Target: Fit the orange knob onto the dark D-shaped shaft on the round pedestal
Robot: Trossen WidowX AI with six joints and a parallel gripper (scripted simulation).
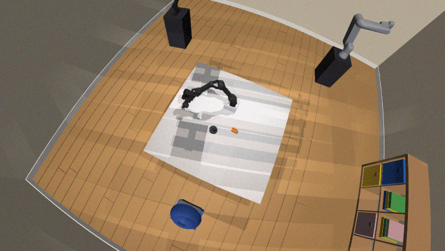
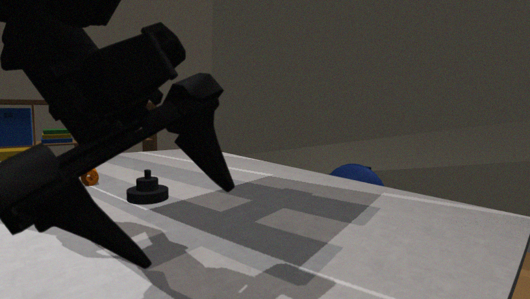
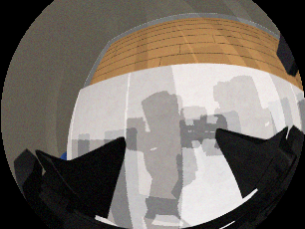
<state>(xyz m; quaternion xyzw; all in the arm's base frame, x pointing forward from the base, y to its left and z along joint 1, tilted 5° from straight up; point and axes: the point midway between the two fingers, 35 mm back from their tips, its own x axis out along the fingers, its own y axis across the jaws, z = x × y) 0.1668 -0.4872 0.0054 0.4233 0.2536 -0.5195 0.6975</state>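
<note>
Right now the orange knob is 590 mm to the left of my gripper tip, 90 mm ahead of it and 70 mm below it. Round my gripper tip: dark pedestal 380 mm to the left, 140 mm ahead, 60 mm below.
</note>
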